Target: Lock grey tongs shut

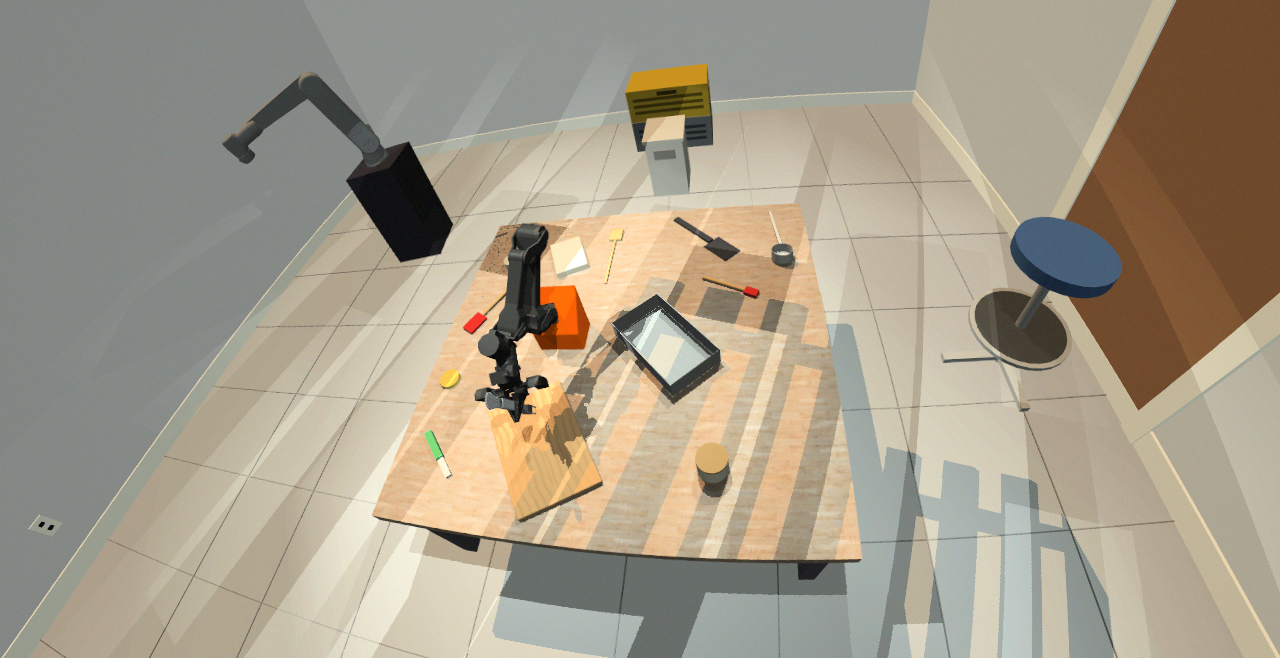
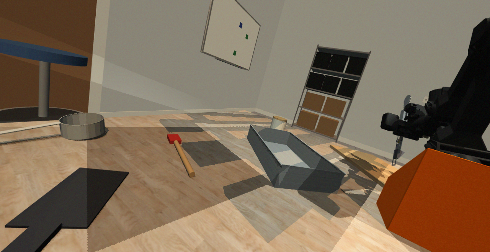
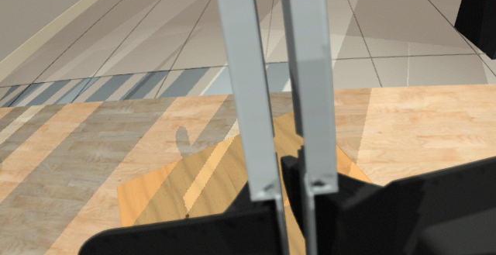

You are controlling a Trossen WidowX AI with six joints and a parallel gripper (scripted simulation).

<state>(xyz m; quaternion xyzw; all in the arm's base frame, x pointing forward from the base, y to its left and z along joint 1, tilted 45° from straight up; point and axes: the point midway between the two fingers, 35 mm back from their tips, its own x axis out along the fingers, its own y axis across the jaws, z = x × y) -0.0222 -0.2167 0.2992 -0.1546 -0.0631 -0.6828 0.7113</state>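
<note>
The wooden board is 16 cm below my gripper tip and 1 cm to the left of it. Also, from my gripper tip: grey roasting tin (37 cm ahead, 30 cm to the left, 14 cm below); tan-lidded pot (47 cm ahead, 13 cm below, 10 cm to the right); black spatula (78 cm to the left, 56 cm ahead, 16 cm below).
</note>
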